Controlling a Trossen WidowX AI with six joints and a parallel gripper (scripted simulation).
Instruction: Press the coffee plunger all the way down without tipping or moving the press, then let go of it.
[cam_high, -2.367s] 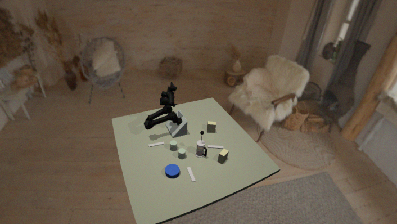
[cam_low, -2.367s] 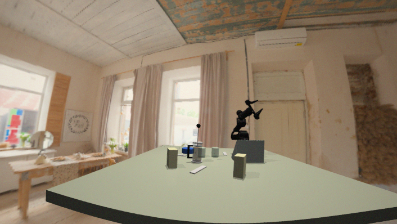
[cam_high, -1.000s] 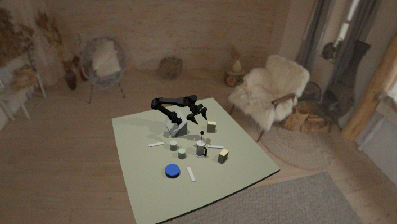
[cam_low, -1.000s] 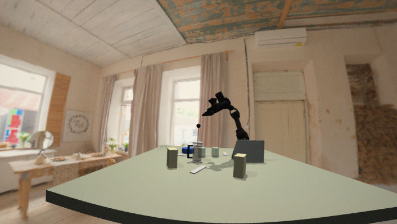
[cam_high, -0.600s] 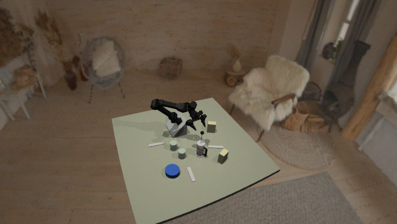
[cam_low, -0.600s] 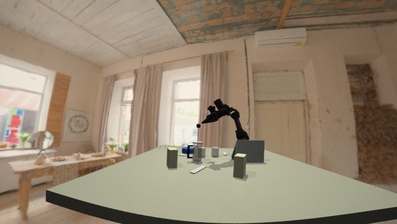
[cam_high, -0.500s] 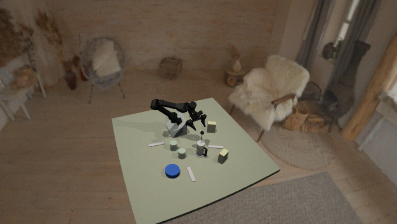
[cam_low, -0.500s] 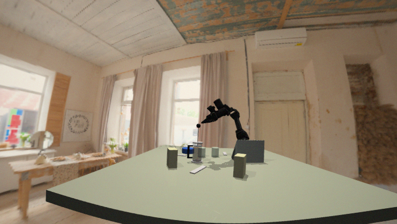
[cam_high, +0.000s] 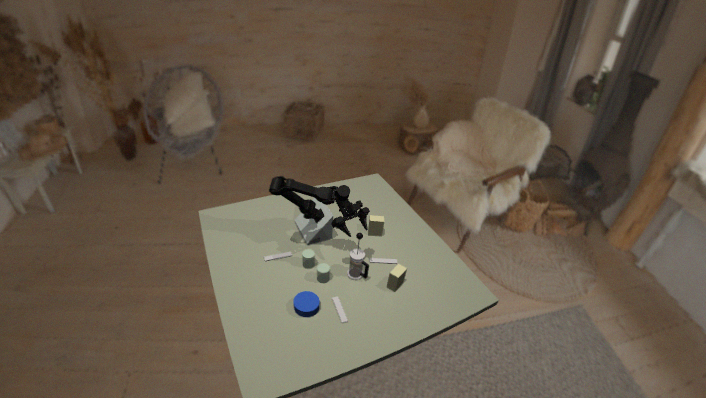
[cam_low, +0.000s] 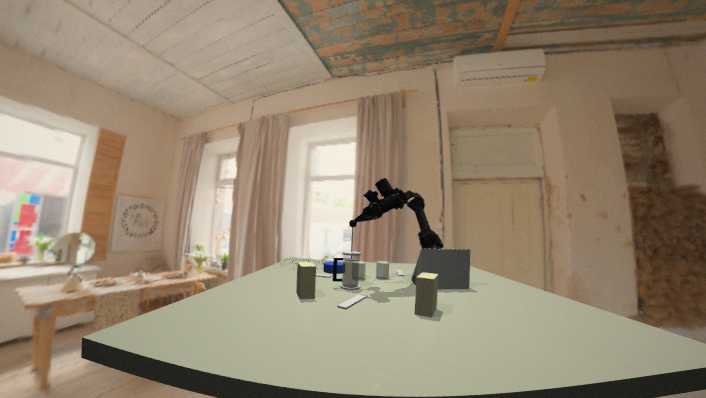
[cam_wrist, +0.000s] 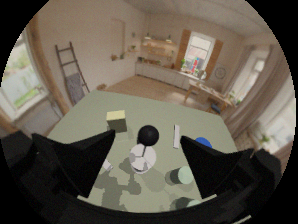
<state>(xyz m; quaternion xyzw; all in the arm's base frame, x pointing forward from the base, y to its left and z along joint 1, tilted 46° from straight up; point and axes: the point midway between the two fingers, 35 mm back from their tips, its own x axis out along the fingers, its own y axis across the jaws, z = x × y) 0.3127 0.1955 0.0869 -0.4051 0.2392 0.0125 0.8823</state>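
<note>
Now: the coffee press 20 mm ahead of my gripper tip, 10 mm to the left of it and 140 mm below it. From my gripper tip the other things lie so: blue disc 140 mm ahead, 290 mm to the right, 250 mm below.
</note>
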